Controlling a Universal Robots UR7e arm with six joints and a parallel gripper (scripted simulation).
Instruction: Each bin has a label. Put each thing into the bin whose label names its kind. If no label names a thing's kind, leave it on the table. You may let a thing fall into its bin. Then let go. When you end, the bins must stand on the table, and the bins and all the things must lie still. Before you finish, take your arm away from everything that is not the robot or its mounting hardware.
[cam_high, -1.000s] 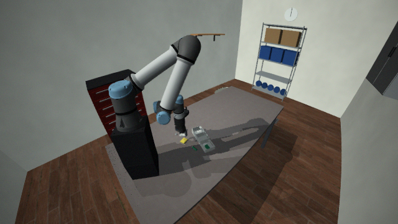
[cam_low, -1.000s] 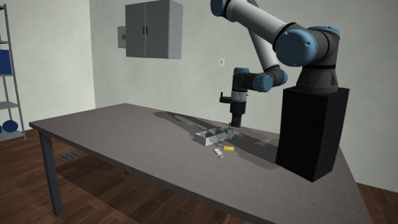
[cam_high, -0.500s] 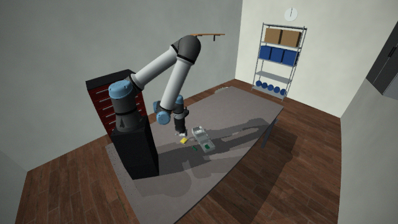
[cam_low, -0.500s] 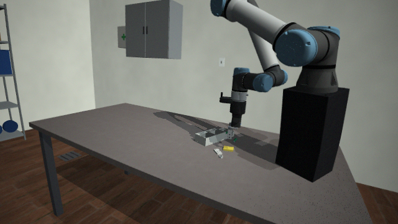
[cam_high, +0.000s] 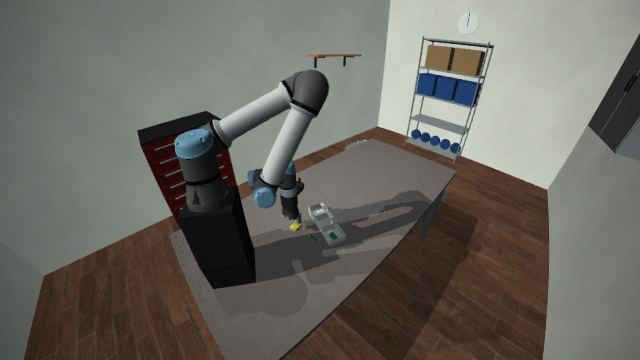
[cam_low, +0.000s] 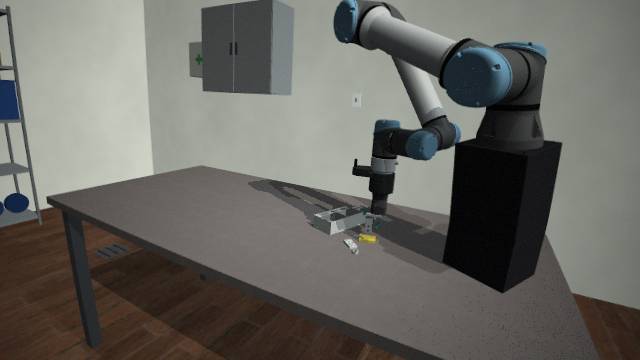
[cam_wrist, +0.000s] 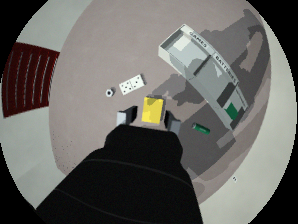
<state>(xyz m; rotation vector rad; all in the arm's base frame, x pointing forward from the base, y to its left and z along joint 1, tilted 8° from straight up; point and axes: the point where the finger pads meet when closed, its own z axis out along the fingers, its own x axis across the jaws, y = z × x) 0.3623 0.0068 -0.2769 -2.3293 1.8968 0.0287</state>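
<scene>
Right now my hand is 5 cm above the yellow block. Also, from my hand: slim green thing: 12 cm to the right, 5 cm below.
</scene>
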